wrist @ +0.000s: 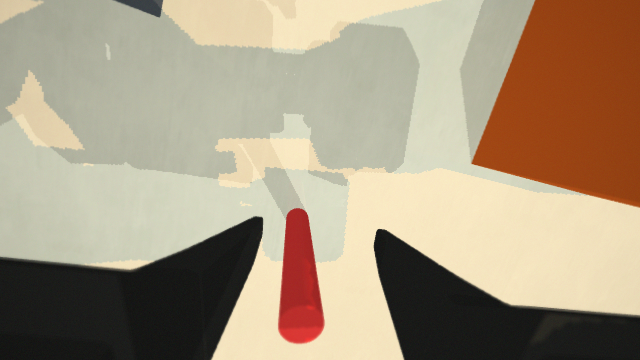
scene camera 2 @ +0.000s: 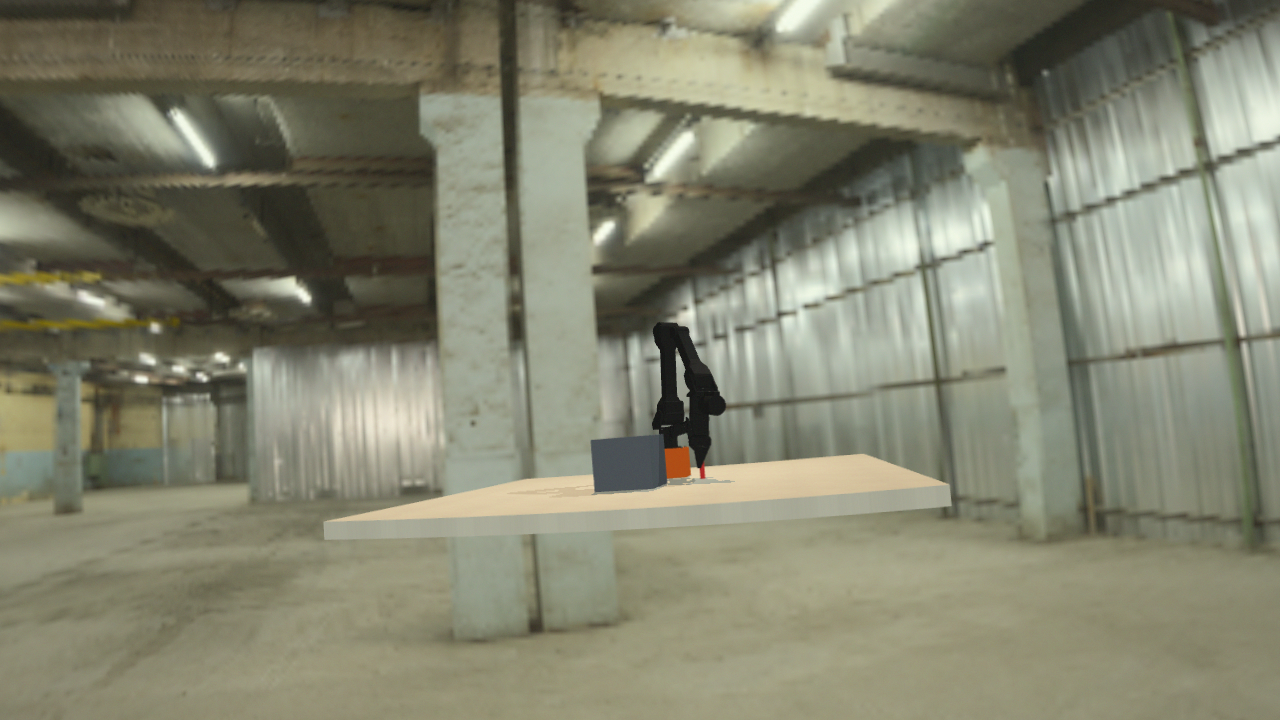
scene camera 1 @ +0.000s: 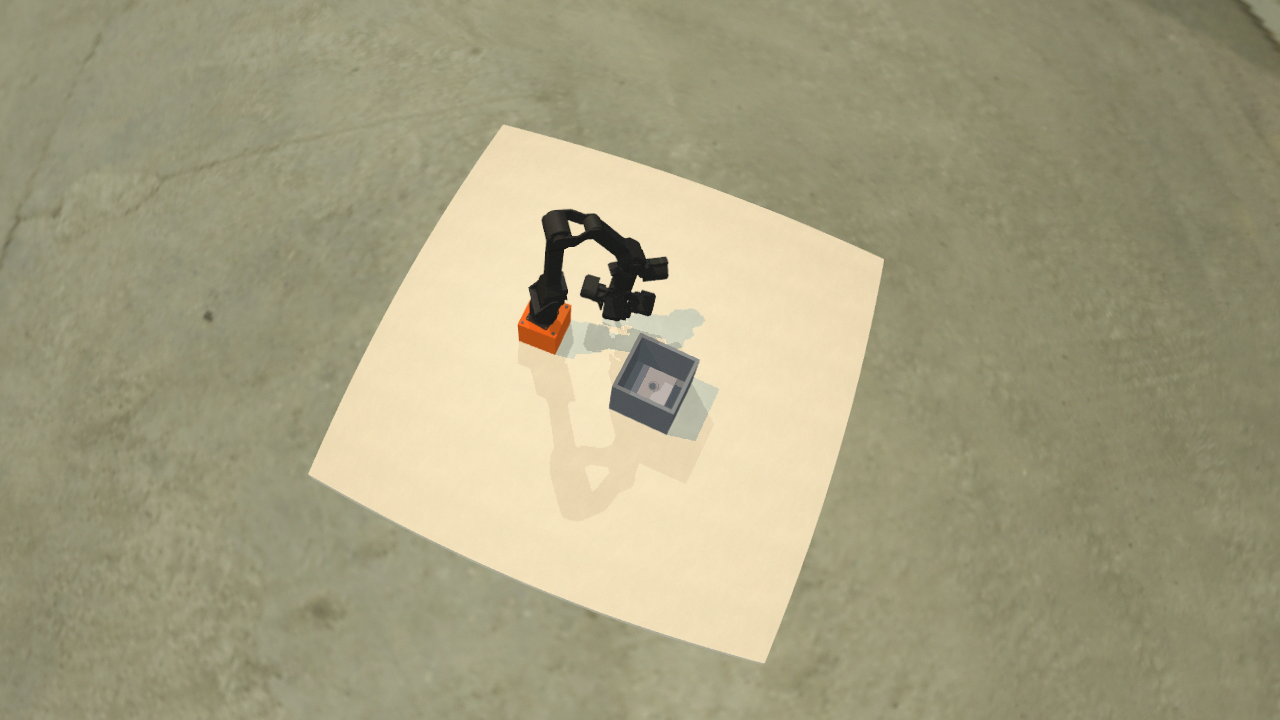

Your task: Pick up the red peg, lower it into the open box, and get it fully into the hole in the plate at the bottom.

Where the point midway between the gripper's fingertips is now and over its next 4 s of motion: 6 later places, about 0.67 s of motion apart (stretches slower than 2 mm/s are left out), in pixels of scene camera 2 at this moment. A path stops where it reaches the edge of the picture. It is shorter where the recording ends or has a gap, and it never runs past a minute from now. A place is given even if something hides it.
My gripper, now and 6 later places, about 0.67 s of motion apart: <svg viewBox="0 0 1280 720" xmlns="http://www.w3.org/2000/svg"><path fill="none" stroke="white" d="M698 466L707 466L713 446L697 421L667 415L646 421L635 436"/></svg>
